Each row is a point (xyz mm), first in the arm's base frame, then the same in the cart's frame.
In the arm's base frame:
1: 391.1 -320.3 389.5
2: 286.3 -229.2 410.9
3: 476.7 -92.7 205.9
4: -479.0 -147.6 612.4
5: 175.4 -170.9 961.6
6: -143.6 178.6 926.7
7: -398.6 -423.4 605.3
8: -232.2 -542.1 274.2
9: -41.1 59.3 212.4
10: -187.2 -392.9 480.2
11: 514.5 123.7 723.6
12: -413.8 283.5 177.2
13: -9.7 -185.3 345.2
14: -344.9 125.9 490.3
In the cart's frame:
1: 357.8 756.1 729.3
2: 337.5 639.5 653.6
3: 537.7 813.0 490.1
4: 149.4 -133.1 679.2
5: -211.6 512.4 617.1
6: -173.9 149.3 313.9
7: 157.4 -15.8 941.4
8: 486.5 170.9 1032.6
9: 539.4 279.2 410.1
10: 278.3 191.6 881.0
11: 17.5 812.1 276.5
12: 579.4 -119.9 238.3
13: 408.2 341.4 649.6
14: 266.5 -35.5 388.6

